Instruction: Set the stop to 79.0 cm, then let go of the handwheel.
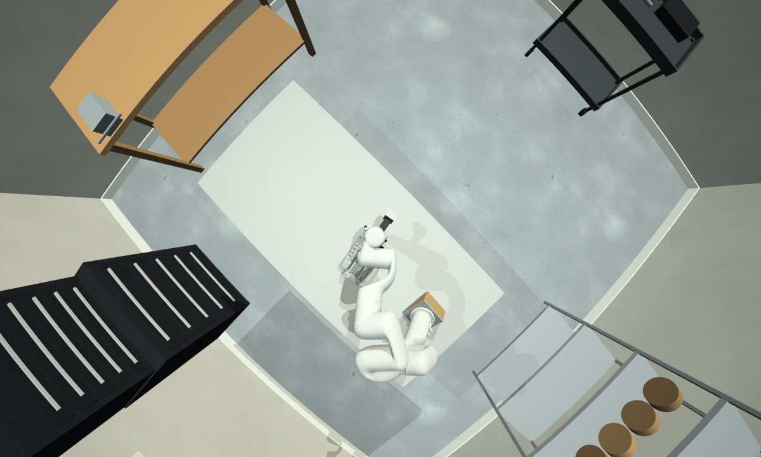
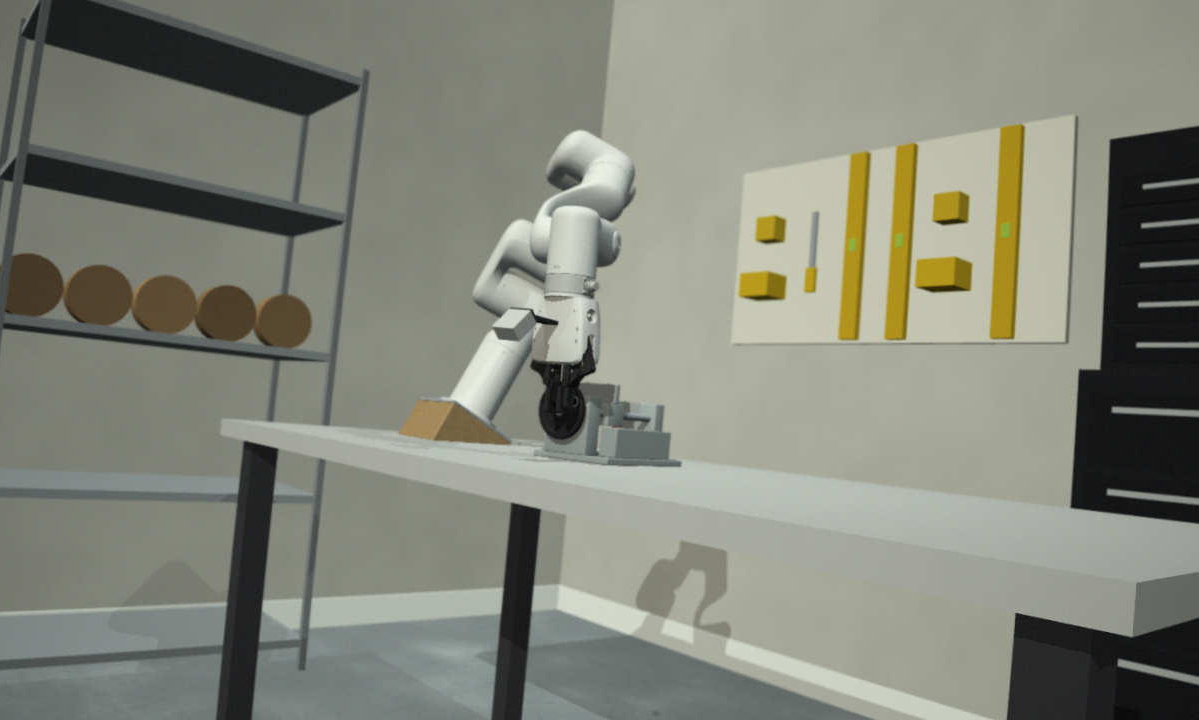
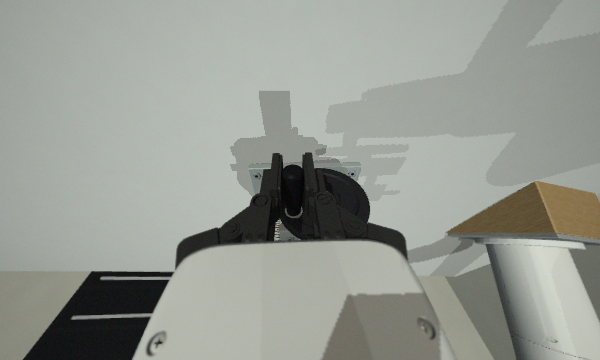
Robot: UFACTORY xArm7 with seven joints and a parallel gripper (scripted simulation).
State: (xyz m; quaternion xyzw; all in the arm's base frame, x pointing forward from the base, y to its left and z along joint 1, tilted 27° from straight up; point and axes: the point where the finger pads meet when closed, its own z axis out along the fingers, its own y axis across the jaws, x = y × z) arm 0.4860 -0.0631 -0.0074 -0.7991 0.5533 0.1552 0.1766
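My gripper is now 20 mm to the right of the black handwheel and 10 mm past it.
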